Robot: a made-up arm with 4 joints. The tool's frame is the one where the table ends.
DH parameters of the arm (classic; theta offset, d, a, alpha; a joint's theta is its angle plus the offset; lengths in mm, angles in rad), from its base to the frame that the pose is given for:
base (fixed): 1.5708 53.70 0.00 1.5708
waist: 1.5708 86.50 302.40 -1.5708
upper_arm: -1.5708 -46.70 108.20 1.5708
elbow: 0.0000 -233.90 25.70 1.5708
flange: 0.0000 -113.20 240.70 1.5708
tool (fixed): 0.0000 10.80 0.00 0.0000
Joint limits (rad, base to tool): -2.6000..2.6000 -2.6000..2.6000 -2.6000..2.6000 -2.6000..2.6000
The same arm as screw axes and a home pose.
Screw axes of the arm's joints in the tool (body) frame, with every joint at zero. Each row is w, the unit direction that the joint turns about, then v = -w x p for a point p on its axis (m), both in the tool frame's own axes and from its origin. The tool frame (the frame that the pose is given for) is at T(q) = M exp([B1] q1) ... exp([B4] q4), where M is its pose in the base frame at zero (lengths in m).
B1: w 1 0 0.000007 v 0.0000 -0.5471 -0.0665
B2: w 0 -1 0.000015 v -0.2447 0.0000 0.3746
B3: w 0.000007 -0.000015 -1 v -0.1132 -0.2664 0.0000
B4: w 0 1 -0.000015 v 0.0108 0.0000 -0.2407
M: xyz 0.4611 -0.0665 0.6008 (m) rpy 0.00 0.00 0.00 (deg, as in URDF)
Joint limits (deg, base to tool): -148.97..148.97 -148.97..148.97 -148.97..148.97 -148.97..148.97

